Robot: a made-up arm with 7 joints.
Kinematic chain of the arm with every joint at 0, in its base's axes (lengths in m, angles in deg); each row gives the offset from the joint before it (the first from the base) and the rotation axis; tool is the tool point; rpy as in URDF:
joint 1: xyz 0.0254 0.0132 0.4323 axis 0 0.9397 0.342
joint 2: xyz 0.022 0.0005 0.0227 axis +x
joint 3: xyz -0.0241 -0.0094 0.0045 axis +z
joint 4: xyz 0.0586 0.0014 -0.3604 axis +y
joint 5: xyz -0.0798 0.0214 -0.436 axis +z
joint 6: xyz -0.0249 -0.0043 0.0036 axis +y
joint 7: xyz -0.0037 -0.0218 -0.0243 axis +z
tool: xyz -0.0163 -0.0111 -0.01 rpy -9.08 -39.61 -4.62
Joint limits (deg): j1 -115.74..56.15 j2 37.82..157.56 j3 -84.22..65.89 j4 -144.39..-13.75 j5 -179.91..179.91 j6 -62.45..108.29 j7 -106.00..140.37
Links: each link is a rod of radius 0.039 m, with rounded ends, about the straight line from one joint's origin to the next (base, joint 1, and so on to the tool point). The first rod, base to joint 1, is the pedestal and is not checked.
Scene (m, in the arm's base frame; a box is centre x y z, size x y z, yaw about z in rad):
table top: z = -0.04
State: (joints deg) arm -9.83 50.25 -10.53 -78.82 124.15 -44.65 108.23
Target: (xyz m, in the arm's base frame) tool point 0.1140 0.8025 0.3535
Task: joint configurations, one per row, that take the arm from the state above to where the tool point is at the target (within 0.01 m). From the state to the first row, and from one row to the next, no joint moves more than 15 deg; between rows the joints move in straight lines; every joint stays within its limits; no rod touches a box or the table.
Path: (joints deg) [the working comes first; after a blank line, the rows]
Joints at the target: 24.67 78.06 18.28 -33.52 128.23 -53.05 111.02
Straight joint move there: clear.

1: -1.20 57.20 -3.33 -67.49 125.17 -46.75 108.93
2: 7.42 64.15 3.87 -56.17 126.19 -48.85 109.63
3: 16.05 71.11 11.07 -44.84 127.21 -50.95 110.33
4: 24.67 78.06 18.28 -33.52 128.23 -53.05 111.02

